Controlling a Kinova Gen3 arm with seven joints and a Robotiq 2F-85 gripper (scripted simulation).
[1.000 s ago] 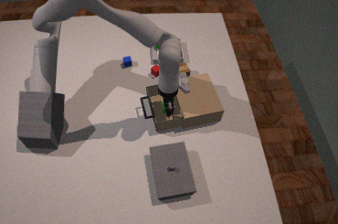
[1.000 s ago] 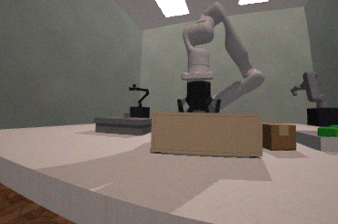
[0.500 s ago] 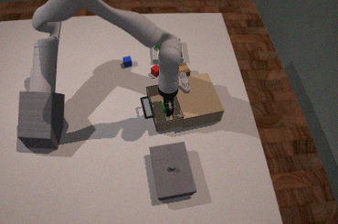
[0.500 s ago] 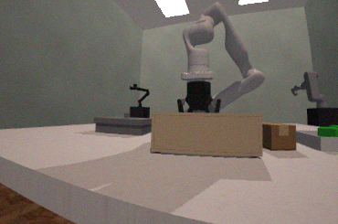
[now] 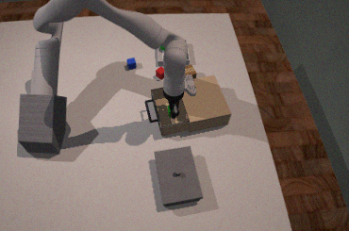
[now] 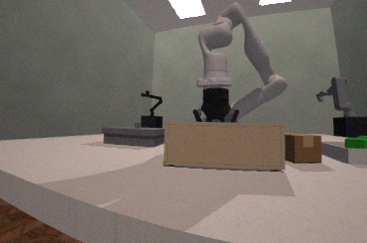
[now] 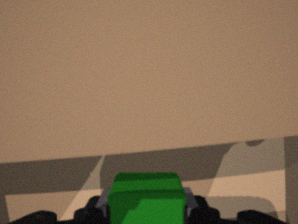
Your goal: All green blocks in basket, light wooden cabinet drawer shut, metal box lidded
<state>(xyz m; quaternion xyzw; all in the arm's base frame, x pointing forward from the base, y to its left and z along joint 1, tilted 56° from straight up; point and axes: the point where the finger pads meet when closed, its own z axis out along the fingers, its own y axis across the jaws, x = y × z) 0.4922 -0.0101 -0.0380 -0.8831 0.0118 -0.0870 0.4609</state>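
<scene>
Now: hand 3 cm short of the basket, 35 cm to the right of it and 2 cm above it. Round my hand: cardboard box (6 cm ahead, 19 cm to the left); light wooden cabinet (6 cm ahead, 1 cm to the left); red block (3 cm behind, 21 cm to the left, 1 cm below).
</scene>
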